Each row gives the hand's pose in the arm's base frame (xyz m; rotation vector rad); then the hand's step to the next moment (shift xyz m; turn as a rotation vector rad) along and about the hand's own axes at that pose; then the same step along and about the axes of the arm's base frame.
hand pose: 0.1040 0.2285 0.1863 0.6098 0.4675 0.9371
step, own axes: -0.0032 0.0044 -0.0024 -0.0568 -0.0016 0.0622
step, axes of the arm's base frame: -0.0058 -0.0001 0.0015 0.0098 -0.0663 0.0511
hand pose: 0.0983 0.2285 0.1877 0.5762 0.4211 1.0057
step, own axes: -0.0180 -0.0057 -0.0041 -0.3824 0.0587 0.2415
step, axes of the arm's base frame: -0.0072 -0.0171 -0.0055 -0.0820 -0.3725 0.2500
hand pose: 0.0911 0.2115 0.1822 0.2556 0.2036 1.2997
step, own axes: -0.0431 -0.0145 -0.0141 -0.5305 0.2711 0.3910
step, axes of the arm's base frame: -0.0018 -0.0442 -0.0176 -0.2724 -0.4741 0.4570
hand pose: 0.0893 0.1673 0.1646 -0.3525 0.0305 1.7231
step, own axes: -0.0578 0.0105 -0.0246 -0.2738 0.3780 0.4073
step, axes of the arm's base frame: 0.0032 -0.0627 -0.0108 -0.4151 -0.2446 0.3894
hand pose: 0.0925 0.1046 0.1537 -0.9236 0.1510 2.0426
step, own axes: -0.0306 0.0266 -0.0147 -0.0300 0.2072 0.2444
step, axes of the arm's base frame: -0.0012 -0.0429 0.0038 -0.2814 -0.0454 0.1494
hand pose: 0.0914 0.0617 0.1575 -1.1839 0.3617 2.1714
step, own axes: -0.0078 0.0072 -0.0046 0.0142 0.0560 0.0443
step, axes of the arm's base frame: 0.0015 -0.0109 0.0035 -0.0707 -0.0145 0.0098
